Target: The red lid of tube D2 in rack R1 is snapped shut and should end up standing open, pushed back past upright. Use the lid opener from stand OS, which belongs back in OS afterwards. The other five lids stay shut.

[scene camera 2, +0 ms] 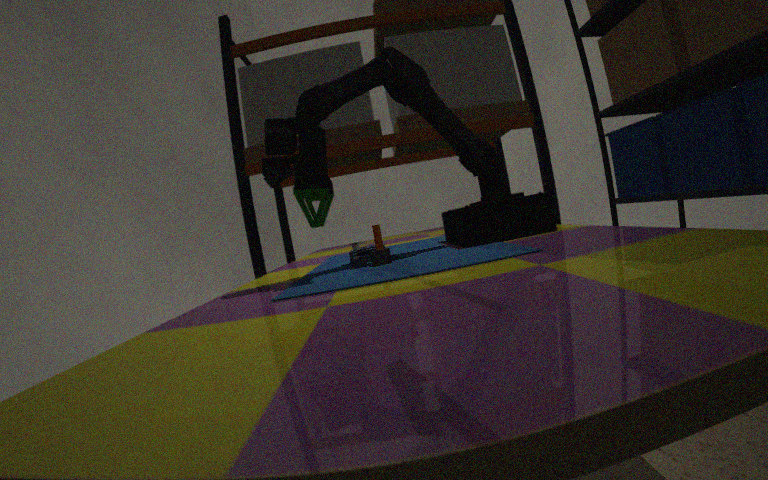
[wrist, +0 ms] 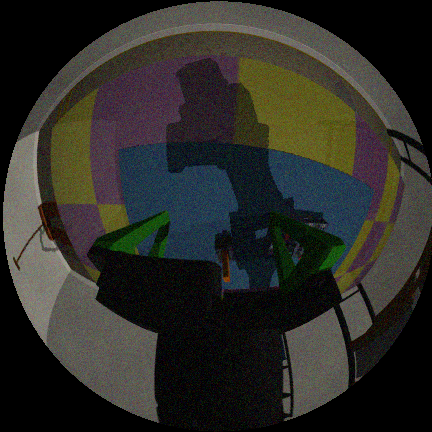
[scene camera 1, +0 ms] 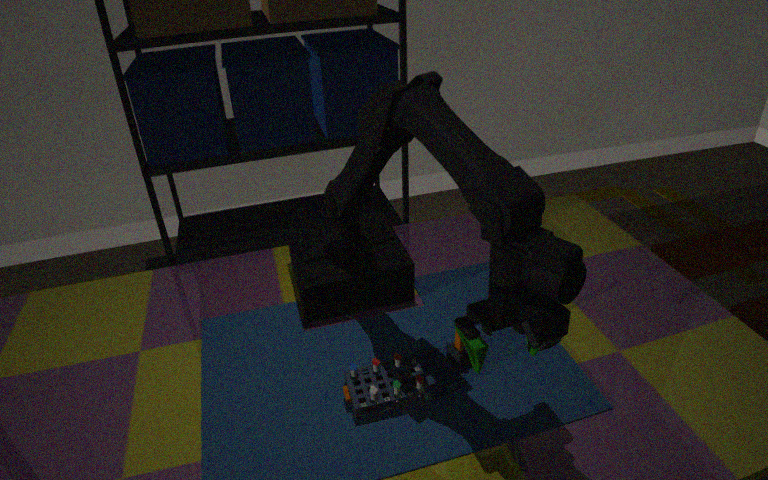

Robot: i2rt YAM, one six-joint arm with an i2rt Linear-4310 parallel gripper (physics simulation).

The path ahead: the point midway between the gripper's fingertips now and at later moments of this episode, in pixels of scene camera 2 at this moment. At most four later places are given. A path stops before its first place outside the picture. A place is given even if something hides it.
My gripper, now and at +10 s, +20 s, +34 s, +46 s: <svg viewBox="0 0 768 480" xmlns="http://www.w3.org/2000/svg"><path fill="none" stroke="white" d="M317 227L334 246L344 246L348 243L350 249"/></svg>
